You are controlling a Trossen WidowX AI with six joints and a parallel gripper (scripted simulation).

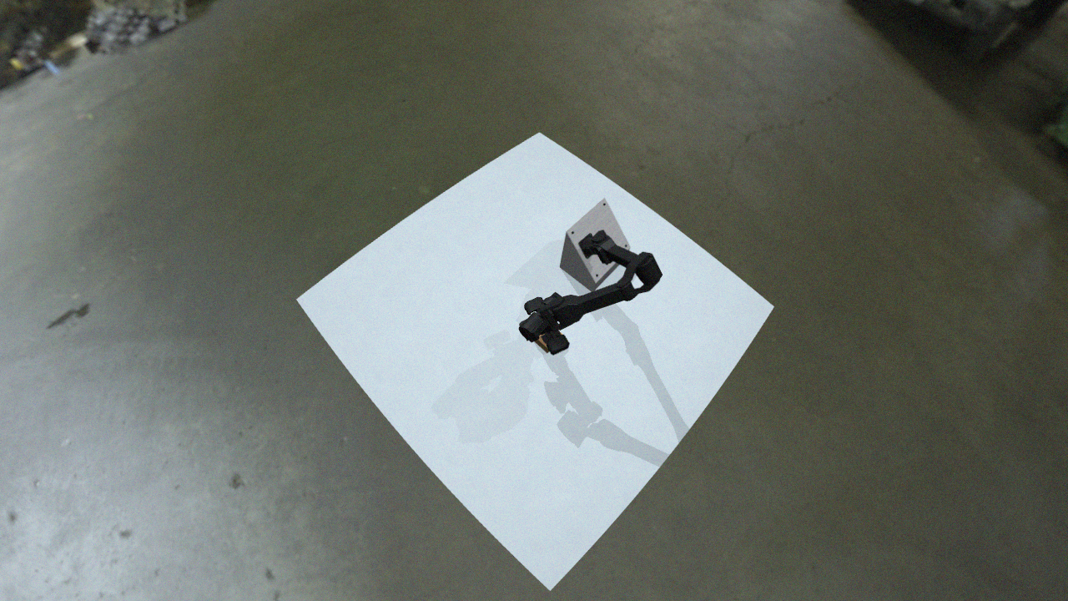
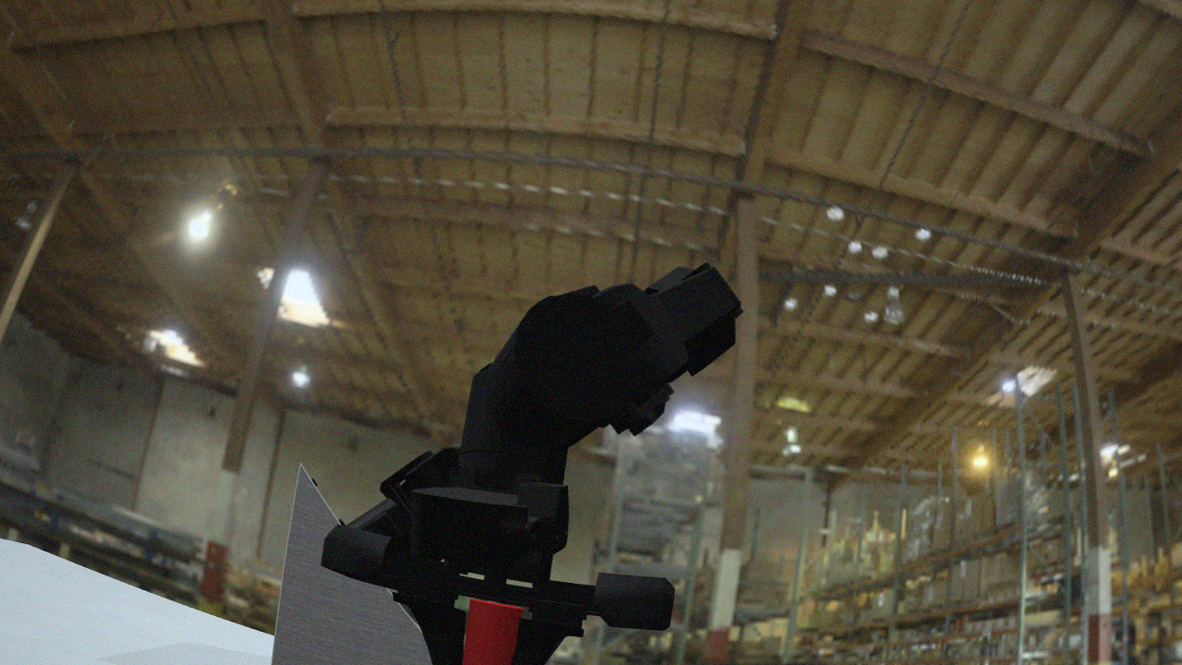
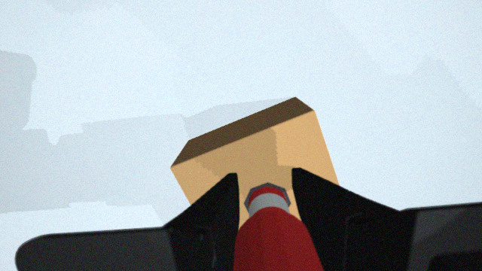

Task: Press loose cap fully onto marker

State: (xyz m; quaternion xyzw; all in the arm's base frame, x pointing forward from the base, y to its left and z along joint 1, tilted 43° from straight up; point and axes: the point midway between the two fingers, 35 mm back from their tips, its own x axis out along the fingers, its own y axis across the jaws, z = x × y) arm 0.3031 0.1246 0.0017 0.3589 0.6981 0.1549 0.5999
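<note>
My gripper tip is now 5 cm below the red cap and 1 cm past it.
</note>
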